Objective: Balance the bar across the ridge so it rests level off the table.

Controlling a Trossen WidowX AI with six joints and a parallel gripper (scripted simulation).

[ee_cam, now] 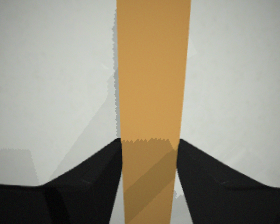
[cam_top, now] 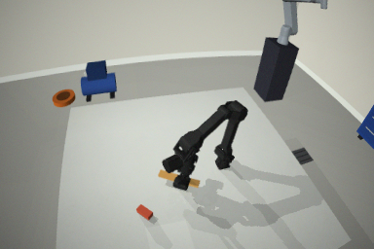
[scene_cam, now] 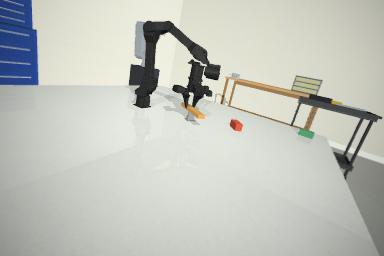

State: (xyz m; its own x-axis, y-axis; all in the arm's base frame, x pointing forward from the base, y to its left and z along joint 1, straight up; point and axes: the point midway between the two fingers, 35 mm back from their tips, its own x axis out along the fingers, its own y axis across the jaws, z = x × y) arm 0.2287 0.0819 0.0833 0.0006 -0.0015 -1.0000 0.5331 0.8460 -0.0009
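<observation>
My gripper tip is 20 mm to the left of the bar and 20 mm short of it. Round my gripper tip: red block: 210 mm ahead, 110 mm to the left, 30 mm below; then green block: 510 mm ahead, 420 mm to the left, 30 mm below.
</observation>
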